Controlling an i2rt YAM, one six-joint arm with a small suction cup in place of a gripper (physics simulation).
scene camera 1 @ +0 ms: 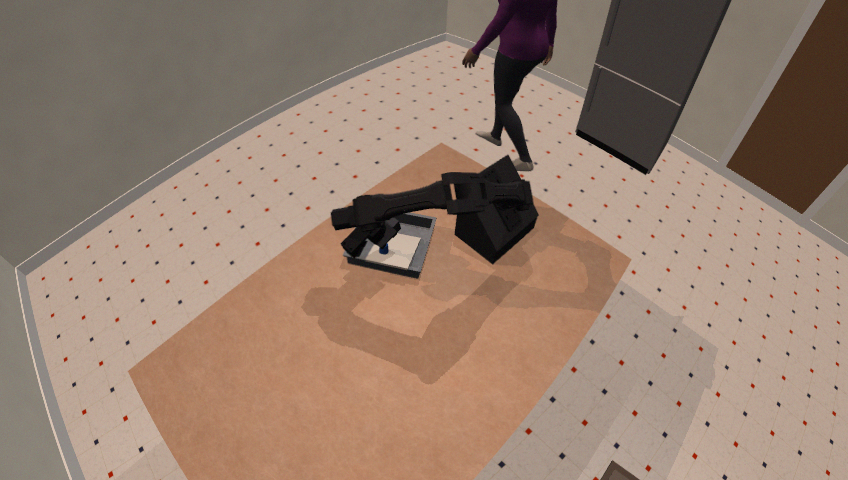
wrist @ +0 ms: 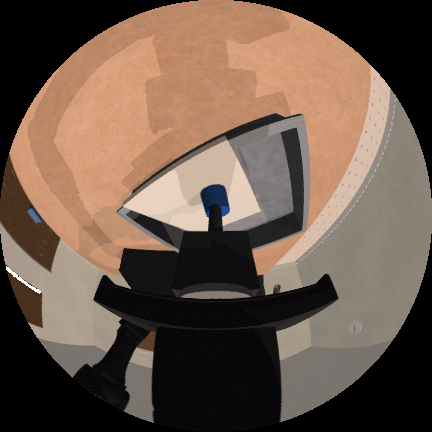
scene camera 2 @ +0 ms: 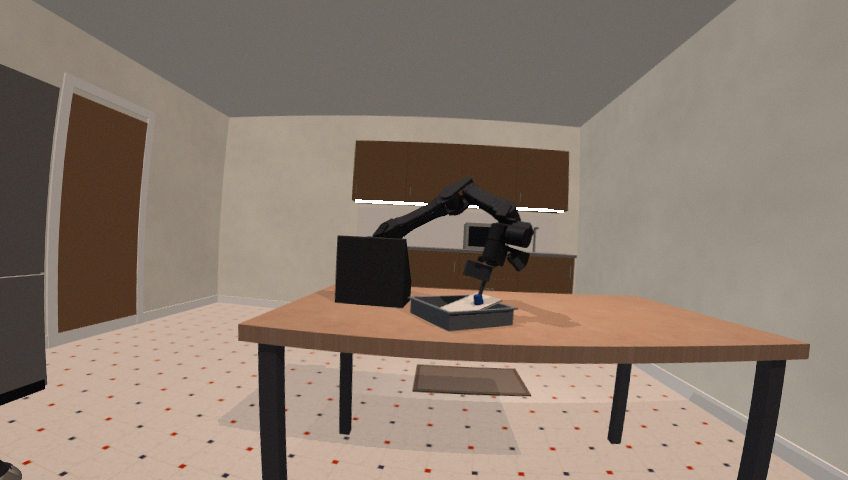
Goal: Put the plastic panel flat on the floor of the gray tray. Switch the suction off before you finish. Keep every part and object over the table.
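Places are measured from the arm's base along level axes (x ahead, y left, z up), in centimetres.
Pixels of known places: hand, tool point: [scene camera 1: 384, 250] [wrist: 214, 193] [scene camera 2: 476, 305]; arm's base, link origin: [scene camera 2: 378, 258].
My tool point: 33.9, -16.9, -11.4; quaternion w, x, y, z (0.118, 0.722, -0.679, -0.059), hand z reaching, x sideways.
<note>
For each thing: its middle in the pictures, then the offset to it from my tool point, as dx, dy, dz. Level surfaces: height alone.
- plastic panel, body centre: [wrist: 205, 206] [scene camera 2: 466, 306] [scene camera 1: 394, 249] -2.9, +1.0, -0.6
- gray tray, body centre: [wrist: 228, 211] [scene camera 2: 459, 310] [scene camera 1: 391, 240] -5.0, -2.6, -1.4
- wooden table, surface height: dz -3.9
The plastic panel [scene camera 1: 401, 249] [scene camera 2: 461, 305] [wrist: 245, 200] is a thin cream sheet inside the outline of the gray tray [scene camera 1: 386, 269] [scene camera 2: 479, 320] [wrist: 306, 175]. It looks tilted: the edge toward the arm's base is low in the tray, and the far side is higher, near the rim. Whether that side rests on the rim is unclear; the arm partly hides it in the first scene view. My gripper, a blue suction cup [scene camera 1: 383, 249] [scene camera 2: 478, 299] [wrist: 215, 200], is against the panel's upper face and holds it. The cup sits at an angle on its stem. A strip of tray floor shows beside the panel.
The tray stands on the wooden table [scene camera 1: 267, 386] [scene camera 2: 654, 333] [wrist: 100, 125], near the black arm base [scene camera 1: 493, 231] [scene camera 2: 371, 270]. A person [scene camera 1: 511, 77] in a purple top walks behind the table near a dark fridge [scene camera 1: 648, 77].
</note>
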